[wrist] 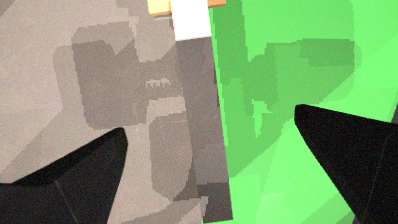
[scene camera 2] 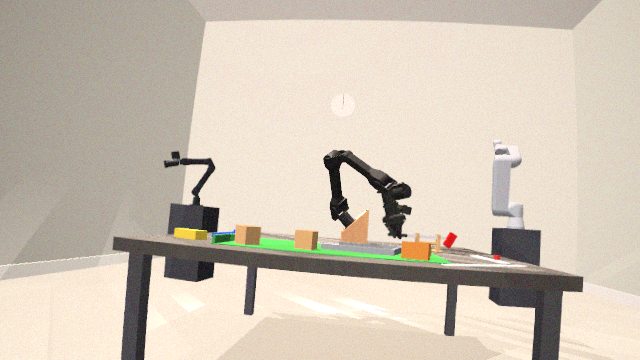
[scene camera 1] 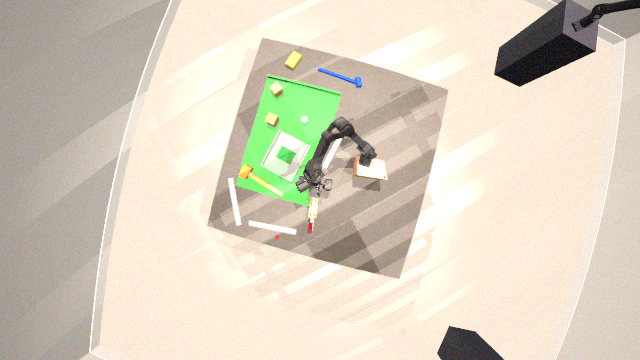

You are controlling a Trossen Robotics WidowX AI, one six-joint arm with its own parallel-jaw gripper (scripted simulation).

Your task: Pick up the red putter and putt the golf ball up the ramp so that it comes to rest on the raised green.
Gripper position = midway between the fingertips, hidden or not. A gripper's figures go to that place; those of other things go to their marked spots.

The gripper (wrist: 210,124) is 0.12 m from the lens. A green mat (wrist: 265,65) is 0.17 m from the lens.
